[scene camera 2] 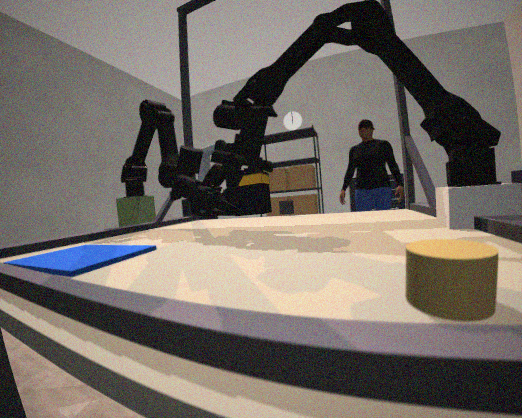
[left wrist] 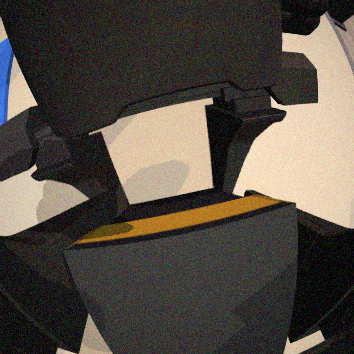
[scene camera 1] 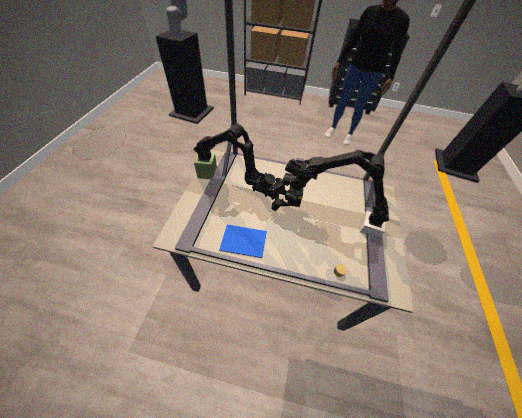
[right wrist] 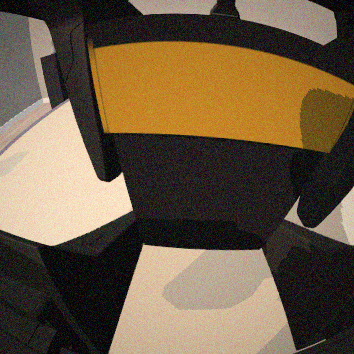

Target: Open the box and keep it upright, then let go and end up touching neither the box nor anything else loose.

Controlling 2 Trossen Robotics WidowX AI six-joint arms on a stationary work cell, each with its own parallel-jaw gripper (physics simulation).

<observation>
In view: the left gripper (scene camera 2: 238,197), the right gripper (scene camera 2: 247,212) and a flat blue square (scene camera 2: 71,262).
The flat blue square is seen too in scene camera 1 (scene camera 1: 240,240). The left gripper also shows in the left wrist view (left wrist: 180,198) and in the right wrist view (right wrist: 207,200). The right gripper shows as well in the left wrist view (left wrist: 176,218) and in the right wrist view (right wrist: 203,217). The right wrist view misses the flat blue square: it is out of frame.
</observation>
